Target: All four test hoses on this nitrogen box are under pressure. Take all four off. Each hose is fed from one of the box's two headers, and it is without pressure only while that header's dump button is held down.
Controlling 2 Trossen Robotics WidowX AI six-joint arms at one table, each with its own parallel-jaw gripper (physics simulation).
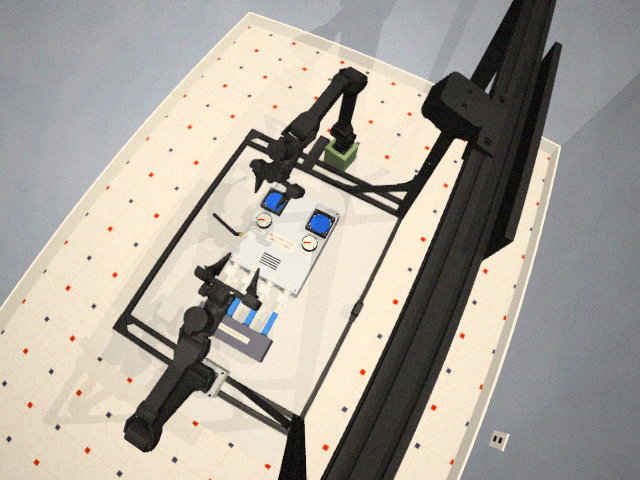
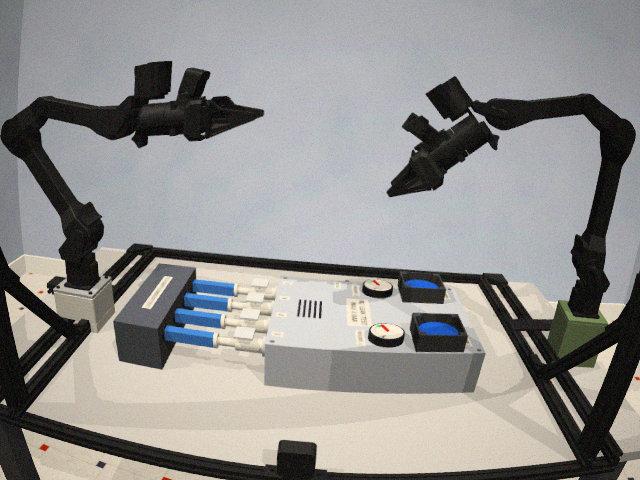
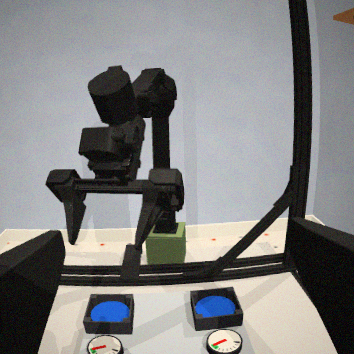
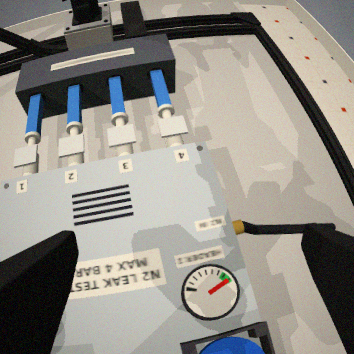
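Where they show: left gripper, between the fingertips: (image 1: pixel 245 260) (image 2: pixel 260 114) (image 3: pixel 176 238); right gripper, between the fingertips: (image 1: pixel 265 200) (image 2: pixel 390 189) (image 3: pixel 102 246) (image 4: pixel 192 241); left arm's base, origin of its link: (image 1: pixel 205 377) (image 2: pixel 82 282) (image 4: pixel 86 16); right arm's base, origin of its link: (image 1: pixel 342 146) (image 2: pixel 583 311) (image 3: pixel 165 228).
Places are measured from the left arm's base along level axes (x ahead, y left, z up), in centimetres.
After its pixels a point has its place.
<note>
The nitrogen box (image 1: pixel 292 260) @(x 49.2, y -5.3, z 0.1 cm) (image 2: pixel 299 369) @(x 44.5, y -12.4, z -4.0 cm) (image 4: pixel 30 215) @(x 45.0, y -7.4, z 0.1 cm) lies mid-table. Blue-ended hoses 1 (image 2: pixel 191 335) @(x 26.8, y -10.1, z -1.6 cm) (image 4: pixel 34 115) @(x 27.0, y -8.7, z -1.5 cm), 2 (image 2: pixel 200 317) @(x 26.7, y -3.1, z -1.7 cm) (image 4: pixel 74 102) @(x 26.1, y -1.8, z -1.5 cm), 3 (image 2: pixel 207 301) @(x 26.4, y 3.9, z -1.8 cm) (image 4: pixel 116 95) @(x 26.4, y 5.0, z -1.5 cm) and 4 (image 2: pixel 214 287) @(x 26.2, y 10.9, z -1.9 cm) (image 4: pixel 160 87) @(x 26.2, y 11.9, z -1.5 cm) are seated in white couplings along one end. The header 2 button (image 1: pixel 273 202) @(x 65.1, y 11.9, z 1.7 cm) (image 2: pixel 421 285) @(x 65.9, y 12.2, z 1.7 cm) (image 3: pixel 110 312) @(x 65.8, y 11.3, z 1.7 cm) and the other button (image 1: pixel 320 223) @(x 66.1, y -7.5, z 1.7 cm) (image 2: pixel 438 329) @(x 66.2, y -6.7, z 1.7 cm) (image 3: pixel 215 306) @(x 66.2, y -7.6, z 1.7 cm) stand untouched. My left gripper (image 1: pixel 243 261) @(x 35.0, y 0.0, z 32.4 cm) (image 2: pixel 262 112) @(x 35.0, y 0.0, z 32.4 cm) is open, high above the coupling end. My right gripper (image 1: pixel 268 199) @(x 57.0, y 8.4, z 20.3 cm) (image 2: pixel 390 193) @(x 57.0, y 8.4, z 20.3 cm) (image 3: pixel 102 246) @(x 57.0, y 8.4, z 20.3 cm) is open, lower, above the button end.
A dark block (image 1: pixel 237 338) @(x 16.3, y -2.5, z 0.1 cm) (image 2: pixel 138 335) @(x 17.9, y -12.7, z -1.9 cm) (image 4: pixel 100 92) @(x 21.4, y 2.0, z -4.8 cm) stands behind the hose ends. The header 2 gauge (image 2: pixel 377 287) @(x 57.0, y 10.1, z 1.5 cm) (image 4: pixel 210 292) @(x 57.4, y 11.3, z 1.7 cm) has its red needle at the green mark. A black supply line (image 1: pixel 225 224) @(x 50.9, y 26.2, z -6.6 cm) (image 4: pixel 280 229) @(x 50.7, y 24.2, z -6.6 cm) enters the box's side. A black frame (image 2: pixel 310 261) @(x 43.6, y 40.7, z -5.9 cm) surrounds the area.
</note>
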